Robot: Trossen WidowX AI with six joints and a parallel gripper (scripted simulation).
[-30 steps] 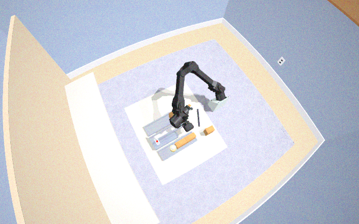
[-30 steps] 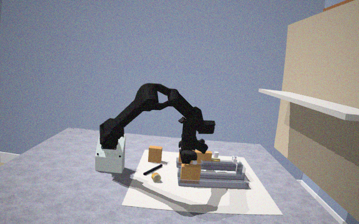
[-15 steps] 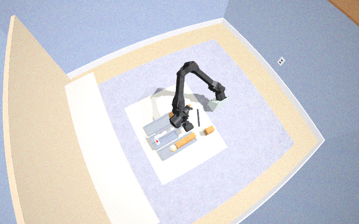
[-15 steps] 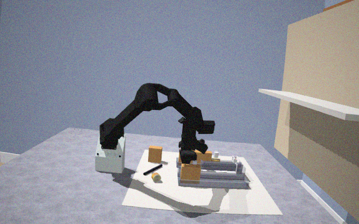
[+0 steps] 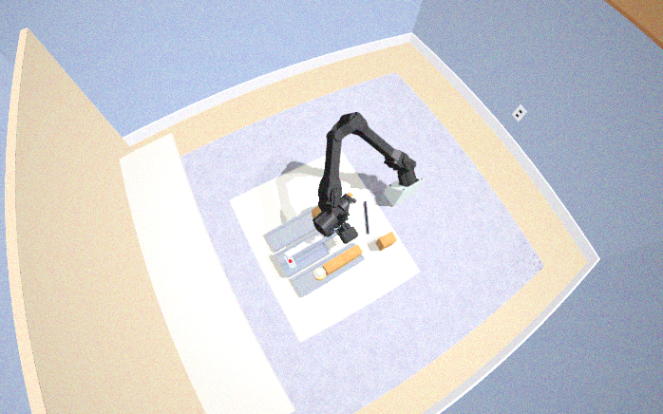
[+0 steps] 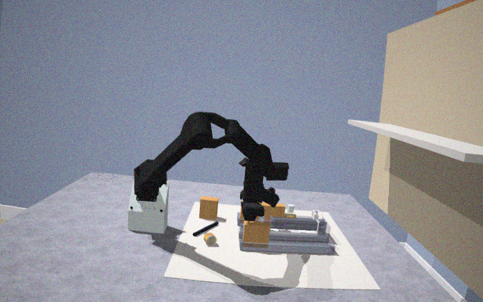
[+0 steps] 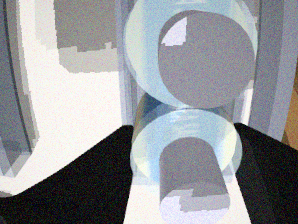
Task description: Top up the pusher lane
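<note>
The black pen lies 13 cm behind my gripper tip, 3 cm to the left of it and 2 cm below it. From my gripper tip the other things lie so: red mark (22 cm ahead, 4 cm to the left, 4 cm above); then grey rack (14 cm ahead, 2 cm to the left, 1 cm below).
</note>
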